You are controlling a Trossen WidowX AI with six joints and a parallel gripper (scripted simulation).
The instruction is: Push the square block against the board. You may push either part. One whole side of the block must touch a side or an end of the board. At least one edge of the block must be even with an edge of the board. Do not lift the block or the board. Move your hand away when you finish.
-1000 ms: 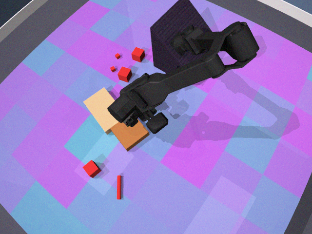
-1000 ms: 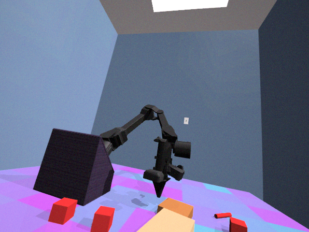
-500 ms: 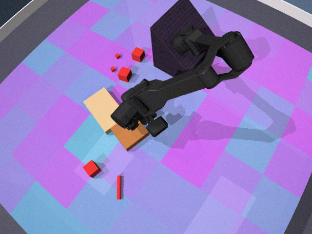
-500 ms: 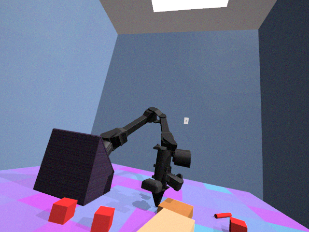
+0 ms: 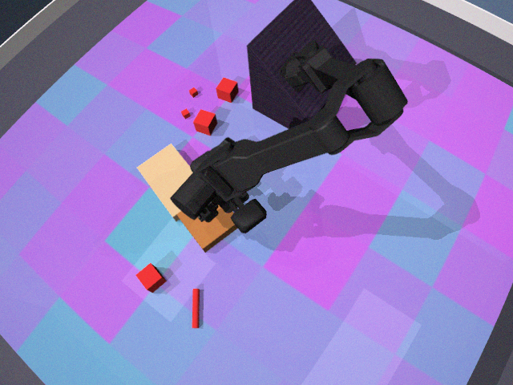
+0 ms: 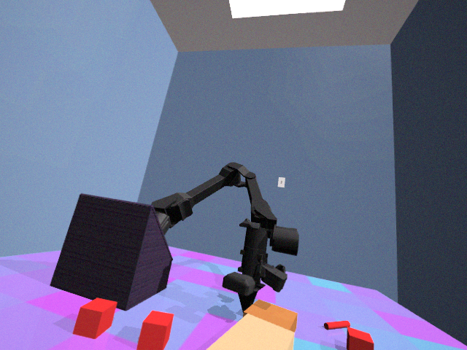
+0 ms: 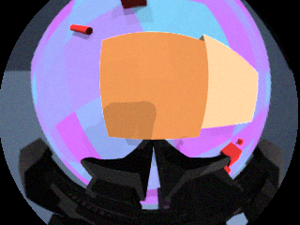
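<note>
Right now my gripper tip is 60 mm short of the orange square block, 20 mm to the left of it and 10 mm below it. Also, from my gripper tip: board (140 mm to the right, 30 mm ahead, 10 mm above); thin red rod (230 mm ahead, 60 mm to the left).
</note>
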